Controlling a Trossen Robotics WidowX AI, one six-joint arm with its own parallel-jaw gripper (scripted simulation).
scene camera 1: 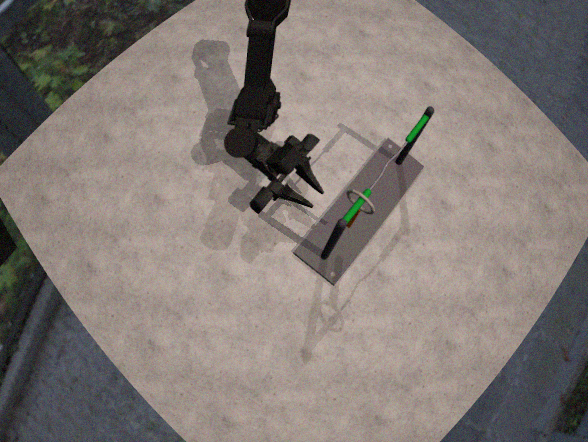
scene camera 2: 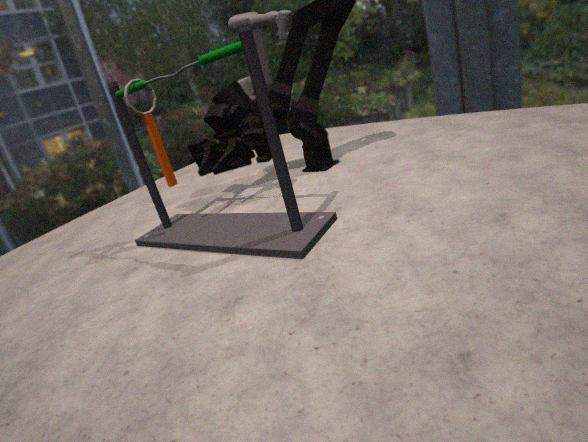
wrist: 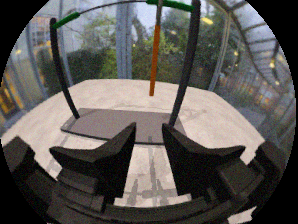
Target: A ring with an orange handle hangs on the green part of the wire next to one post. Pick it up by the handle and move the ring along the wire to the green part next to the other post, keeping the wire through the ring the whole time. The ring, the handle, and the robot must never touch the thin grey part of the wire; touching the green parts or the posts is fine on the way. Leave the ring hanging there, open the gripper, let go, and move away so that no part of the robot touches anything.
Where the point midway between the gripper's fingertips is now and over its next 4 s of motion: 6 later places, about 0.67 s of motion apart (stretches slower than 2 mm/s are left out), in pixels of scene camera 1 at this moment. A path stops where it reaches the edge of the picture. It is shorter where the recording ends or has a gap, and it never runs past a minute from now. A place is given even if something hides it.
My gripper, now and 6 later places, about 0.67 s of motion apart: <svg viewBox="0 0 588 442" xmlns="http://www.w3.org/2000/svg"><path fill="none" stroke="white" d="M318 200L332 208L343 216L354 227L365 235L365 235L366 233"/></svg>
